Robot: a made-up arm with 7 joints.
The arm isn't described. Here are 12 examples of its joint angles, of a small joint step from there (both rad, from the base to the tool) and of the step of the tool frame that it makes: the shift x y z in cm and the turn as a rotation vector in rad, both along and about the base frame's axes.
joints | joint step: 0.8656 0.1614 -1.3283 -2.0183 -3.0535 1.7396 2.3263 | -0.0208 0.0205 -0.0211 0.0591 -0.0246 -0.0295 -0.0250
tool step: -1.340 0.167 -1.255 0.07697 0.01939 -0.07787
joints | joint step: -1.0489 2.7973 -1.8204 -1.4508 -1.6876 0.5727 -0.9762 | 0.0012 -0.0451 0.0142 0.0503 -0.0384 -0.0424 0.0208
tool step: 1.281 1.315 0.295 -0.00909 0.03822 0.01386
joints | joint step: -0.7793 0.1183 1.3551 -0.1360 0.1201 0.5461 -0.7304 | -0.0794 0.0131 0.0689 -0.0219 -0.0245 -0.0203 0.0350
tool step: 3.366 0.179 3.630 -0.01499 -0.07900 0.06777
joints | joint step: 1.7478 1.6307 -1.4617 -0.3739 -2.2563 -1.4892 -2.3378 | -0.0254 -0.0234 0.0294 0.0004 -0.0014 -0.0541 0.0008
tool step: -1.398 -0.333 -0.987 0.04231 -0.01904 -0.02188
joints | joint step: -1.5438 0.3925 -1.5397 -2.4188 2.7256 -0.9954 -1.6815 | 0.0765 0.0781 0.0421 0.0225 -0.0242 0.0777 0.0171
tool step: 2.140 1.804 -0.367 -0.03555 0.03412 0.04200
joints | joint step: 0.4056 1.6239 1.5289 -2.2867 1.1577 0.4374 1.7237 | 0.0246 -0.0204 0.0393 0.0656 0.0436 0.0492 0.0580
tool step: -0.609 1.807 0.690 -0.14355 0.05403 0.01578
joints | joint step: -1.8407 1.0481 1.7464 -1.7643 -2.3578 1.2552 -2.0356 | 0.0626 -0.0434 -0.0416 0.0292 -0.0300 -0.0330 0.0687
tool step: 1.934 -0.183 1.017 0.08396 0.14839 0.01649
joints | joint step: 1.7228 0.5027 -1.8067 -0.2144 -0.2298 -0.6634 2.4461 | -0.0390 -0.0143 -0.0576 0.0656 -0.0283 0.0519 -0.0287
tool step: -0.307 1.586 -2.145 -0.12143 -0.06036 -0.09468
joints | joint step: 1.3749 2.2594 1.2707 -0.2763 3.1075 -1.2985 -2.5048 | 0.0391 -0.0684 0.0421 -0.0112 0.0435 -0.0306 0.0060
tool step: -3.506 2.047 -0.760 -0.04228 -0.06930 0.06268
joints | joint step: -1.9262 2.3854 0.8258 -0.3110 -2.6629 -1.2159 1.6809 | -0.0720 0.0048 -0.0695 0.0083 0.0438 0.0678 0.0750
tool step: 0.630 0.832 -1.897 -0.04232 -0.12371 0.01098
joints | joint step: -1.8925 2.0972 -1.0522 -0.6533 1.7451 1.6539 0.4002 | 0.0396 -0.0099 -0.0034 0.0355 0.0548 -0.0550 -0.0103
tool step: 0.390 0.433 -0.367 -0.00306 -0.04246 0.01449
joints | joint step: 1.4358 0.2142 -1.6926 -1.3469 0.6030 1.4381 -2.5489 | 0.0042 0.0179 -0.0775 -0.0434 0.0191 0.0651 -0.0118
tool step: 0.126 0.016 2.573 -0.11788 0.02828 -0.03362
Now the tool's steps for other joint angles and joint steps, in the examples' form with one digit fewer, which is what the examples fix.
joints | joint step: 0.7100 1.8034 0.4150 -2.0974 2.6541 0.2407 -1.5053 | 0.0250 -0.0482 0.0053 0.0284 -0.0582 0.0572 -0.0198
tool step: -1.00 1.53 -1.23 0.0340 0.0081 -0.0102
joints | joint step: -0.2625 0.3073 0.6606 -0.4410 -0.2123 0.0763 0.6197 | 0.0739 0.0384 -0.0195 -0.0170 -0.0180 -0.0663 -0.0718
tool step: -3.94 2.73 -0.36 0.1271 0.0472 -0.0684
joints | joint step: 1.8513 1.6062 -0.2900 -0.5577 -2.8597 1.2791 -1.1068 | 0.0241 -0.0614 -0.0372 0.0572 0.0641 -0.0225 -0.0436
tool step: -3.31 -2.02 2.56 0.0945 0.0279 0.0147
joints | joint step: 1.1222 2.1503 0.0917 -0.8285 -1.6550 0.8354 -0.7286 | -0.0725 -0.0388 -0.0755 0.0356 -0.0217 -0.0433 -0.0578
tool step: -2.60 1.17 0.84 0.0864 0.0245 0.0881
